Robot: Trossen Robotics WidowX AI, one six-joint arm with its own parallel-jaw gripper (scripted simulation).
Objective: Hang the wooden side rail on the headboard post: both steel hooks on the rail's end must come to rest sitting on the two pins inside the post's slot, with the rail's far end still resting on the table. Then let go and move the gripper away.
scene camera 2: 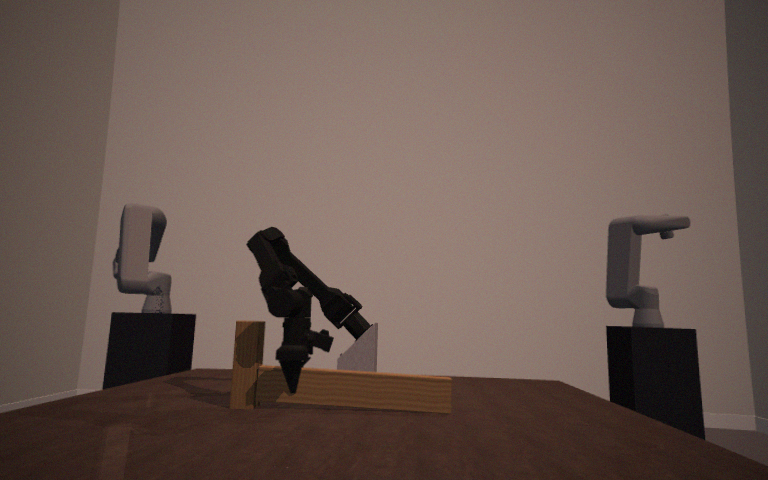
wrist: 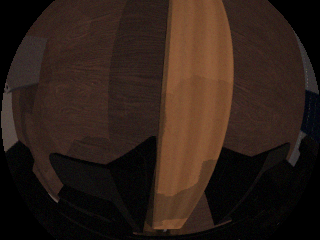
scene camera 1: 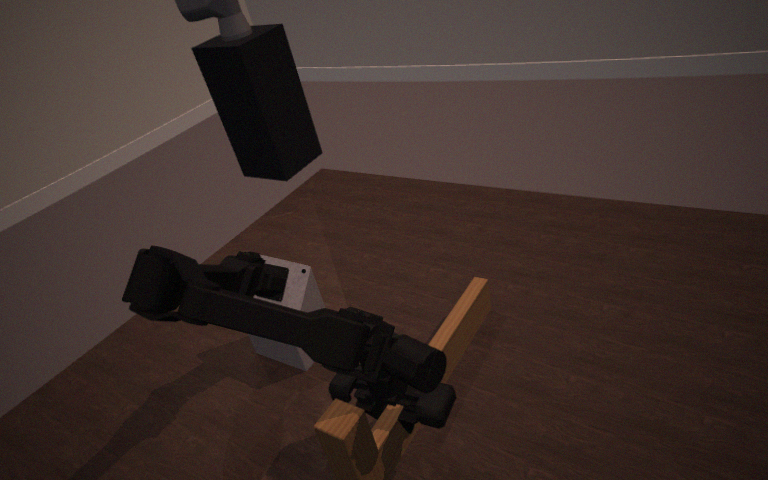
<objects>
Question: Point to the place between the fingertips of my gripper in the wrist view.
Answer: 173,140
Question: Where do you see a wooden side rail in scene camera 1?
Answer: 452,338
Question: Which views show the wooden side rail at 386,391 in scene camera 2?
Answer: Scene camera 2, the wrist view and scene camera 1: all of them.
</objects>
